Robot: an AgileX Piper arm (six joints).
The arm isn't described. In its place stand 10 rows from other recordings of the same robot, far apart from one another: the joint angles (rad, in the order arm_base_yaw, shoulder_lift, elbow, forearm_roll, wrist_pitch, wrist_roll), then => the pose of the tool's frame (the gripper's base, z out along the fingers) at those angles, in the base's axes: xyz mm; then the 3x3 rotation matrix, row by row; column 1 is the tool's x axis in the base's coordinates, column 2 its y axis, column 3 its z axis.
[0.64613, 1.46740, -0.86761, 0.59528, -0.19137, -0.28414] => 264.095, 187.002, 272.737; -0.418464, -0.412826, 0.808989; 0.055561, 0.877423, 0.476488; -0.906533, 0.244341, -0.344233
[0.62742, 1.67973, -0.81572, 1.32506, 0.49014, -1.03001] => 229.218, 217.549, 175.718; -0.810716, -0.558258, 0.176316; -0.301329, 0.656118, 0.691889; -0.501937, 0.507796, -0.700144
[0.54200, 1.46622, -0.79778, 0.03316, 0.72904, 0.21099] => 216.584, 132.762, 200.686; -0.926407, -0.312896, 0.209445; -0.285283, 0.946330, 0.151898; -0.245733, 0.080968, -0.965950
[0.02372, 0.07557, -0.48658, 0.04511, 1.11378, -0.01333] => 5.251, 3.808, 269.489; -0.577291, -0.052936, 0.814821; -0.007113, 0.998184, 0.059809; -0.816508, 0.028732, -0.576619
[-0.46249, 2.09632, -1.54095, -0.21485, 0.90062, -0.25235] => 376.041, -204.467, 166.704; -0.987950, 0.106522, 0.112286; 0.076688, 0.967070, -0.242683; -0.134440, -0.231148, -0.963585
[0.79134, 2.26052, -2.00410, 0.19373, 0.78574, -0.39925] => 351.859, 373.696, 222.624; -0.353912, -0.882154, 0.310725; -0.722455, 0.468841, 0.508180; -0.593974, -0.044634, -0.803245
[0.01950, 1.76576, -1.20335, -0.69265, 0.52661, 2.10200] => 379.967, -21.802, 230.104; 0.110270, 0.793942, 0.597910; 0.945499, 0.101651, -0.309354; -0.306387, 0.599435, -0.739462
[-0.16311, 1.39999, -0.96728, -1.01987, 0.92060, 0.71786] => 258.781, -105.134, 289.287; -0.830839, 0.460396, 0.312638; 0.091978, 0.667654, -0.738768; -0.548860, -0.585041, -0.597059
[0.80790, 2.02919, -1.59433, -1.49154, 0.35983, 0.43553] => 356.191, 326.368, 262.997; 0.265082, -0.445325, 0.855229; -0.898536, 0.207689, 0.386650; -0.349806, -0.870948, -0.345086
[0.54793, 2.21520, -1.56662, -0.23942, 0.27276, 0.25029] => 417.875, 248.202, 143.880; -0.637261, -0.470648, 0.610237; -0.366211, 0.881672, 0.297564; -0.678076, -0.033849, -0.734212
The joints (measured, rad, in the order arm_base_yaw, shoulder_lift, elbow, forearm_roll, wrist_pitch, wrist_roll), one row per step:
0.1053, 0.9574, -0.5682, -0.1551, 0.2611, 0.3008
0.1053, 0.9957, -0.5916, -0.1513, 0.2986, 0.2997
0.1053, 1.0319, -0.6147, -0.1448, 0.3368, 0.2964
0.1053, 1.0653, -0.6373, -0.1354, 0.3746, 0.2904
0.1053, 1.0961, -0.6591, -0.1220, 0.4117, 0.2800
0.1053, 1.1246, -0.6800, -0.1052, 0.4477, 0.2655
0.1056, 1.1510, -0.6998, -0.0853, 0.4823, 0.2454
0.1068, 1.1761, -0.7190, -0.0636, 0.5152, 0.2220
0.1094, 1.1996, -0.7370, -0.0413, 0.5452, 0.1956
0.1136, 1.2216, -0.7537, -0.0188, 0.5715, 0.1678
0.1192, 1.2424, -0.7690, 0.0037, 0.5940, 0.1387
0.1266, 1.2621, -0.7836, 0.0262, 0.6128, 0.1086
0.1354, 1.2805, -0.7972, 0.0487, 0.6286, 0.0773
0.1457, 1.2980, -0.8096, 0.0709, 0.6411, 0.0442
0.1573, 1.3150, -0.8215, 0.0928, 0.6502, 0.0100
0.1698, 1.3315, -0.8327, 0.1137, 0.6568, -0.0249
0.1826, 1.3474, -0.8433, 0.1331, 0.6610, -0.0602
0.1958, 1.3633, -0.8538, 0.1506, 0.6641, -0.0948
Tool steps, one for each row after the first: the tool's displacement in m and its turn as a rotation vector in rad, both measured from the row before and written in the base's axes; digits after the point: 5 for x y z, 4 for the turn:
0.00633, 0.00026, -0.00277, -0.0045, 0.0518, -0.0060
0.00586, 0.00031, -0.00272, -0.0037, 0.0509, -0.0054
0.00532, 0.00041, -0.00247, -0.0026, 0.0485, -0.0043
0.00479, 0.00057, -0.00228, -0.0016, 0.0464, -0.0020
0.00432, 0.00075, -0.00212, -0.0006, 0.0442, 0.0006
0.00388, 0.00102, -0.00200, -0.0006, 0.0421, 0.0049
0.00365, 0.00141, -0.00186, 0.0000, 0.0398, 0.0089
0.00338, 0.00187, -0.00174, -0.0001, 0.0364, 0.0137
0.00317, 0.00236, -0.00162, 0.0005, 0.0323, 0.0175
0.00300, 0.00280, -0.00159, 0.0010, 0.0284, 0.0210
0.00293, 0.00333, -0.00138, 0.0015, 0.0240, 0.0243
0.00275, 0.00375, -0.00125, 0.0018, 0.0203, 0.0273
0.00260, 0.00418, -0.00125, 0.0015, 0.0168, 0.0308
0.00261, 0.00457, -0.00115, 0.0014, 0.0129, 0.0333
0.00253, 0.00482, -0.00116, 0.0008, 0.0099, 0.0352
0.00247, 0.00488, -0.00112, -0.0002, 0.0069, 0.0363
0.00246, 0.00496, -0.00116, -0.0012, 0.0053, 0.0368

